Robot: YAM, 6 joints.
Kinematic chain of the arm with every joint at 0, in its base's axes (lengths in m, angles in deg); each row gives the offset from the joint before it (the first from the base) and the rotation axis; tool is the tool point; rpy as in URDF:
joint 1: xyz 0 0 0.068 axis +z
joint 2: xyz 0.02 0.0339 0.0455 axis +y
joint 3: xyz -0.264 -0.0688 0 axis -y
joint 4: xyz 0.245 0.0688 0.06 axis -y
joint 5: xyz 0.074 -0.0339 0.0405 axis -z
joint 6: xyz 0.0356 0 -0.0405 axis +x
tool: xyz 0 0 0 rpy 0 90 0
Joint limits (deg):
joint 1: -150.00..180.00
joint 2: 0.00..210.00
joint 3: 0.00..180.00
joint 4: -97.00..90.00
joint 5: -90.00..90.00
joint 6: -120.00..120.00
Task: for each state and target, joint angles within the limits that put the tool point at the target. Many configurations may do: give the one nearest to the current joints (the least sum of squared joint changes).
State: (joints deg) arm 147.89 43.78 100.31 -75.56 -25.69 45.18
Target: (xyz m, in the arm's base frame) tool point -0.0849 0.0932 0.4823
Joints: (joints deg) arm 126.83 58.62 97.72 -71.55 -19.86 45.18
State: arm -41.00 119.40 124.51 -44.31 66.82 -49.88
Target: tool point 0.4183 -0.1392 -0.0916
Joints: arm -14.31 166.48 107.94 -41.63 62.26 -49.88
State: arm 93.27 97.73 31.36 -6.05 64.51 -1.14
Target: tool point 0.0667 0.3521 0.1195
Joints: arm 84.29 110.93 55.53 1.99 61.65 -1.14
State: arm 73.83 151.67 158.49 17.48 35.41 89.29
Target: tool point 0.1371 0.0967 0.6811
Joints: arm 44.31 117.85 180.00 51.43 48.30 89.29
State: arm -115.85 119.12 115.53 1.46 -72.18 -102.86
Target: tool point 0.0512 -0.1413 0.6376
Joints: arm -83.57 75.39 119.38 -0.42 -79.89 -102.86
